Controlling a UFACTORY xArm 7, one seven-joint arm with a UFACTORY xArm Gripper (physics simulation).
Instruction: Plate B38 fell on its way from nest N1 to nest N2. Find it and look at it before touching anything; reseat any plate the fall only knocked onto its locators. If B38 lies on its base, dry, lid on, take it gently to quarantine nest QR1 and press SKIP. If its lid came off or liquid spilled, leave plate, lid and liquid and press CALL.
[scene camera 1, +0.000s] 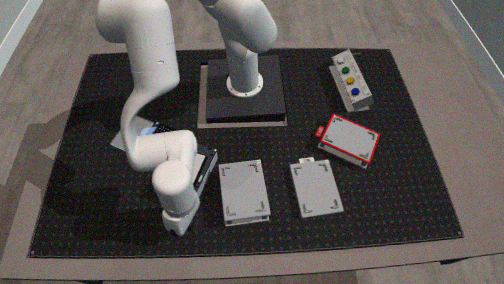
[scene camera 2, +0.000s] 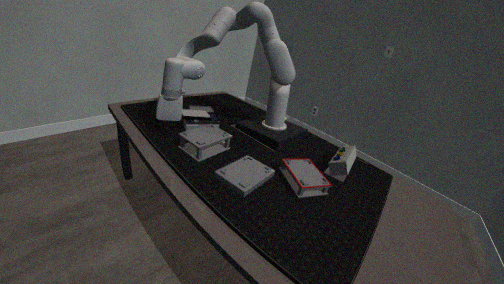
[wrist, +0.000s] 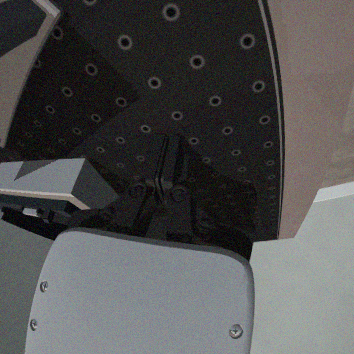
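Where they show: gripper, fingertip midpoint: (scene camera 1: 187, 226) (scene camera 2: 167, 135) (wrist: 171, 147); arm's base, origin of the base link: (scene camera 1: 244, 83) (scene camera 2: 273, 125).
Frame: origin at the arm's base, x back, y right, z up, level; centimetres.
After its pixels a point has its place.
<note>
My gripper (wrist: 171, 147) @(y 19.1, x -47.3, z -2.9 cm) is shut and empty, low over the mat in the wrist view; the hand hides its fingertips in the scene views. Quarantine nest QR1 (scene camera 1: 351, 137) @(y -31.3, x -24.8, z 1.0 cm) (scene camera 2: 306, 173) @(y -31.8, x -25.6, z 1.0 cm) has a red rim and a bare top. A raised grey nest (scene camera 1: 244, 189) @(y 3.1, x -40.0, z 2.7 cm) (scene camera 2: 205, 135) @(y 2.9, x -40.3, z 2.7 cm) and a low grey nest (scene camera 1: 316, 187) @(y -17.5, x -39.6, z -0.9 cm) (scene camera 2: 245, 172) @(y -17.7, x -40.2, z -0.8 cm) also have bare tops; I cannot read which is N1 or N2. Behind the wrist, a pale flat panel (scene camera 1: 124, 138) lies beside a light-blue patch (scene camera 1: 148, 131) @(y 32.5, x -15.6, z -2.8 cm) and small dark dots; the arm partly covers them. I cannot identify B38 or its lid for certain.
A dark device with a pale top (scene camera 1: 203, 167) (scene camera 2: 196, 114) stands beside the wrist, partly hidden. The button box (scene camera 1: 351, 82) @(y -36.0, x -4.7, z 3.8 cm) (scene camera 2: 343, 161) @(y -39.6, x -11.4, z 4.9 cm) stands behind QR1. A pale grey block (wrist: 45, 175) @(y 14.6, x -36.3, z -0.6 cm) is close left of the fingers. The mat's edge (wrist: 281, 125) @(y 20.4, x -55.2, z -2.9 cm) runs along the right.
</note>
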